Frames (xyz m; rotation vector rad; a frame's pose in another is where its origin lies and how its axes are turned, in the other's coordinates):
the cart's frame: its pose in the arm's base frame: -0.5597 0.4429 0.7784 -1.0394 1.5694 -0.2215
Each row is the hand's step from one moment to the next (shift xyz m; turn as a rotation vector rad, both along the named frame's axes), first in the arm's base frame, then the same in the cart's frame.
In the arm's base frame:
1: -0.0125 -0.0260 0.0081 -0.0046 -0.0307 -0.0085
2: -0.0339 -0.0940 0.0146 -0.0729 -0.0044 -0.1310
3: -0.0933 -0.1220 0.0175 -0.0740 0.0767 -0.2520
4: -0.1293 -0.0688 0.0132 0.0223 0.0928 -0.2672
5: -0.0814 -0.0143 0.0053 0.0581 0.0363 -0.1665
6: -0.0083 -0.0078 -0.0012 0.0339 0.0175 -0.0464
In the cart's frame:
1: 0.0118 -0.0144 -0.0235 0.0274 -0.0102 -0.0135
2: 0.0538 -0.0479 -0.0707 0.0892 0.1178 -0.0257
3: 0.0671 -0.0372 -0.1342 0.1163 0.2442 0.0416
4: 0.0295 0.0143 -0.1434 0.1230 0.2164 0.1362
5: 0.0001 0.0279 -0.0780 0.0953 0.1007 0.1148
6: 0.0057 0.0003 -0.0099 0.0227 0.0237 0.0503

